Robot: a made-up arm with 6 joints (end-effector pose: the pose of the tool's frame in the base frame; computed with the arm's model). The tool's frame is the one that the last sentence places. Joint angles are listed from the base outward.
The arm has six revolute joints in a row. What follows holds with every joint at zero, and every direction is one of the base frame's. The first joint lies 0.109 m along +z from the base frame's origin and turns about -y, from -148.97 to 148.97 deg. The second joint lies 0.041 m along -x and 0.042 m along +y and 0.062 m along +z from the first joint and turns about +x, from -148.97 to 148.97 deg. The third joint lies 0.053 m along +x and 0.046 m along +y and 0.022 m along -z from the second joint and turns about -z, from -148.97 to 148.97 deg. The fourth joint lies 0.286 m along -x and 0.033 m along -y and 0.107 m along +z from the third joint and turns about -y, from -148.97 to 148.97 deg. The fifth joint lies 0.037 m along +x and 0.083 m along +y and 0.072 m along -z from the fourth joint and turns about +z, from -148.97 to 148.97 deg. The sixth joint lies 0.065 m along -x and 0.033 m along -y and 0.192 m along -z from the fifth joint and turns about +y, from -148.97 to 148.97 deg. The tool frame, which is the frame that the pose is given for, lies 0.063 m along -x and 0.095 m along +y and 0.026 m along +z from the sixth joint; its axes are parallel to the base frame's.
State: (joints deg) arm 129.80 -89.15 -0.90 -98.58 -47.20 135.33
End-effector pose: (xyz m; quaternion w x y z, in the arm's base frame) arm 0.3875 0.0842 -0.2490 0.1950 0.9259 0.3229 -0.0199
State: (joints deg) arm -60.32 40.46 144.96 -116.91 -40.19 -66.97
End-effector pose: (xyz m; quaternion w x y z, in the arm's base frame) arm 0.6187 0.0628 -0.1923 0.2163 0.0007 -0.6825 0.6982
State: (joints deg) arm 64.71 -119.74 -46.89 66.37 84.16 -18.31
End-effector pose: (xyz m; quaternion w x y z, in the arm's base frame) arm -0.1114 0.0213 0.1879 0.2811 -0.6837 0.2833 0.6110
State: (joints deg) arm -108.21 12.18 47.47 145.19 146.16 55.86
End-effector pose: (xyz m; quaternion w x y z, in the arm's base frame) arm 0.4163 0.1618 0.1577 0.0469 0.7221 -0.3037 -0.6198
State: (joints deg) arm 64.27 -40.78 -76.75 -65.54 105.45 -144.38
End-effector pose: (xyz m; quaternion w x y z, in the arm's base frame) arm -0.3950 -0.3761 0.1577 0.7522 0.4901 -0.2247 0.3788
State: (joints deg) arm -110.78 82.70 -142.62 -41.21 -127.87 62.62
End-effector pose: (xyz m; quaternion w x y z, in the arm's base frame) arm -0.2251 0.1631 -0.0444 0.3161 0.3595 0.8438 -0.2427
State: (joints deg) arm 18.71 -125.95 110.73 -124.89 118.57 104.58
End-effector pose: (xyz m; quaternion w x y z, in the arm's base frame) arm 0.3051 -0.0649 -0.2551 0.7743 -0.3239 0.5294 0.1237
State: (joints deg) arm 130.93 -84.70 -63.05 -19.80 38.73 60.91
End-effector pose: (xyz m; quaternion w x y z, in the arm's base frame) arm -0.1181 -0.0646 -0.2843 0.7229 -0.4033 0.2740 -0.4896
